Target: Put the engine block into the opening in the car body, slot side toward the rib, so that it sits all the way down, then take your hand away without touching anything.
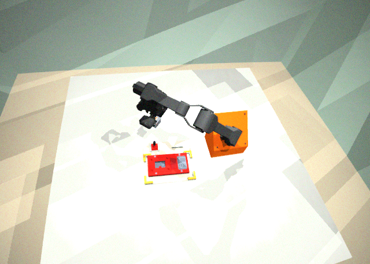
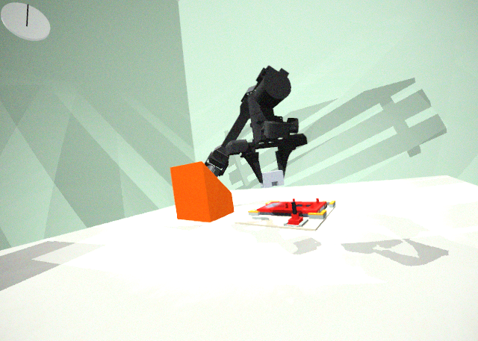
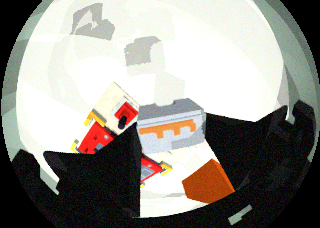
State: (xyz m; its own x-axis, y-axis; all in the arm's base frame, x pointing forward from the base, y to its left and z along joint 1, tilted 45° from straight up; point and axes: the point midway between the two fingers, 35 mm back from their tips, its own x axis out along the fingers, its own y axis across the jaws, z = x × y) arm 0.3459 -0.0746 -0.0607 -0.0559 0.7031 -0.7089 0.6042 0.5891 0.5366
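Right now the black post is 90 mm below my gripper tip, 70 mm to the left of it and 20 mm ahead of it. Round my gripper tip: engine block: right at my gripper tip.
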